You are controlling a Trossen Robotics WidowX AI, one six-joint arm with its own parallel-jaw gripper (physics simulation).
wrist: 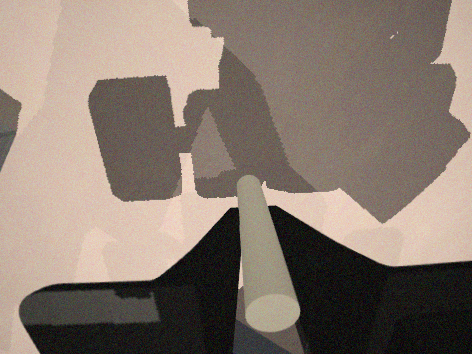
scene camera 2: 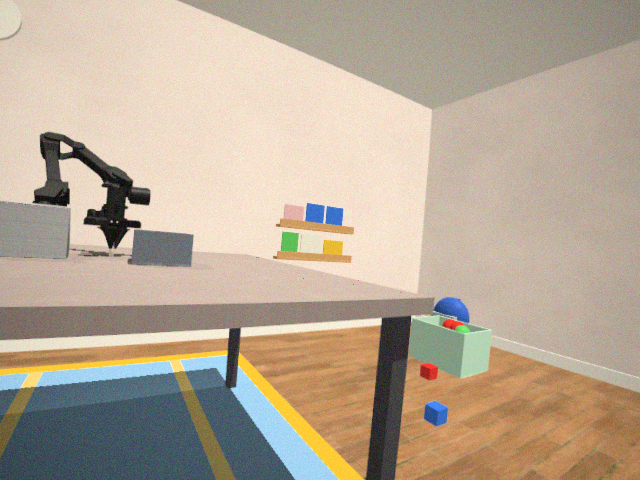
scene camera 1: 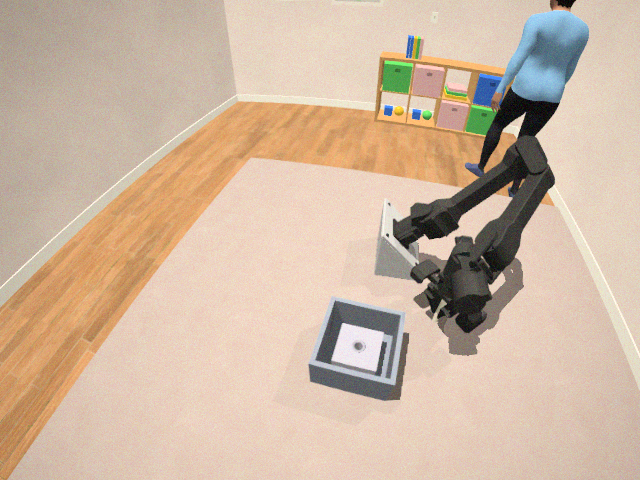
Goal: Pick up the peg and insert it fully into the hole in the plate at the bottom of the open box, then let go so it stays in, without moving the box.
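Observation:
The pale, round peg is upright or nearly so, with its lower end at or close to the table top. My gripper is shut on the peg, one black finger on each side of it. The open grey-blue box stands beside the gripper, to the left and nearer in scene camera 1. The white plate lies at its bottom, with the round hole near its middle. In scene camera 2 the box wall hides the plate.
A light grey wedge-shaped fixture stands on the table, close to the arm's base and behind the box in scene camera 1. A person stands beyond the arm, near a shelf unit with bins.

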